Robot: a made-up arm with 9 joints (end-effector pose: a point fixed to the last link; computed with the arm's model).
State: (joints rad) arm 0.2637 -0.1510 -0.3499 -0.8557 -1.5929 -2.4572 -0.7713 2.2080 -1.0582
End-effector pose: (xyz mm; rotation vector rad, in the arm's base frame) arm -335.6 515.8 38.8 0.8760 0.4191 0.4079
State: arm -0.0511 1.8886 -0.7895 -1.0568 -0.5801 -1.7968 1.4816 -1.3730 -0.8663
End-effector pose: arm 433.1 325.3 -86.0 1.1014 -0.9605 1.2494
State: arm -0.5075 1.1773 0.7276 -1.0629 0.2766 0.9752 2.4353 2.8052 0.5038
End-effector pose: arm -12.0 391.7 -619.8 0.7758 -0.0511 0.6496
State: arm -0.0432 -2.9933 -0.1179 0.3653 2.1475 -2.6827 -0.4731 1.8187 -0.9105
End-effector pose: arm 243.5 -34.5 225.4 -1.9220 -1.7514 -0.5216
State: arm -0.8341 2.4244 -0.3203 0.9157 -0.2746 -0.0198 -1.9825 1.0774 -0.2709
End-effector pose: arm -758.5 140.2 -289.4 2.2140 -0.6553 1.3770
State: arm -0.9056 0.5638 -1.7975 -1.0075 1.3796 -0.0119 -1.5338 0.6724 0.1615
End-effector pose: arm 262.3 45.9 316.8 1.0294 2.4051 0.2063
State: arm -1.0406 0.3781 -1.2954 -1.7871 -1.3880 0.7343 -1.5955 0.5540 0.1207
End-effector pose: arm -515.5 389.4 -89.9 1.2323 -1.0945 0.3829
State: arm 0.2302 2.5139 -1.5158 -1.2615 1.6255 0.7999 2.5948 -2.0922 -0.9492
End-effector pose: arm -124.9 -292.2 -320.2 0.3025 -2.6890 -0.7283
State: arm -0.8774 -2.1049 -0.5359 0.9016 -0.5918 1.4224 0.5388 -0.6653 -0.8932
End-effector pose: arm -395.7 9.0 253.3 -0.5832 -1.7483 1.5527
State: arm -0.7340 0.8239 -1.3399 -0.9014 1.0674 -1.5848 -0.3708 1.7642 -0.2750
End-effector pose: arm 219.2 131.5 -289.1 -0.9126 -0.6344 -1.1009
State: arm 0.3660 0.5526 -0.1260 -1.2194 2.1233 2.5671 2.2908 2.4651 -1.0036
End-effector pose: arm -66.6 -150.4 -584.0 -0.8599 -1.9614 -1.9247
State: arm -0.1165 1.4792 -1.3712 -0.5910 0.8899 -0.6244 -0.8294 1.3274 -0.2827
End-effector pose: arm 222.3 201.9 -419.5 -0.6894 1.0502 -2.0259
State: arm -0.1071 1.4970 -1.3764 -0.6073 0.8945 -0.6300 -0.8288 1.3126 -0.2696
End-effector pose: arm 223.0 197.2 -418.9 -0.6926 1.0801 -2.0424
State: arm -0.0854 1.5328 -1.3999 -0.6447 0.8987 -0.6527 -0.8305 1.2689 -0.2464
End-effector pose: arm 229.4 181.9 -413.4 -0.6817 1.1380 -2.0814
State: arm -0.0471 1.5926 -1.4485 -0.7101 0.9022 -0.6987 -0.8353 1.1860 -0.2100
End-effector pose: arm 241.5 150.8 -400.9 -0.6494 1.2329 -2.1498
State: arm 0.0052 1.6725 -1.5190 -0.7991 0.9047 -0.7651 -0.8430 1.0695 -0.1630
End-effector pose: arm 254.4 103.8 -381.1 -0.5938 1.3574 -2.2426
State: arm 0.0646 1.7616 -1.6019 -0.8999 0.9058 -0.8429 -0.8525 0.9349 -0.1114
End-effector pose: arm 261.8 46.6 -355.2 -0.5167 1.4937 -2.3471
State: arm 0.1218 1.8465 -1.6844 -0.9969 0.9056 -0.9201 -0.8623 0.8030 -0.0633
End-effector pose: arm 260.9 -10.3 -326.3 -0.4272 1.6198 -2.4468
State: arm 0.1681 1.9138 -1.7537 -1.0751 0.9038 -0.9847 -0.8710 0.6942 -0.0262
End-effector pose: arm 254.2 -56.5 -299.4 -0.3406 1.7152 -2.5273
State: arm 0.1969 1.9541 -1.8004 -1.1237 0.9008 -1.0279 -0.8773 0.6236 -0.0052
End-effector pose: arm 247.2 -85.6 -279.8 -0.2762 1.7679 -2.5784
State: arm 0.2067 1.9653 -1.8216 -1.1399 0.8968 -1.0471 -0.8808 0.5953 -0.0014
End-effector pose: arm 244.1 -97.1 -270.6 0.2428 -1.7594 2.5717
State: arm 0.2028 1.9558 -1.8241 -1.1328 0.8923 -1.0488 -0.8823 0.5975 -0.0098
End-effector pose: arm 244.9 -96.4 -269.4 0.2409 -1.7552 2.5909
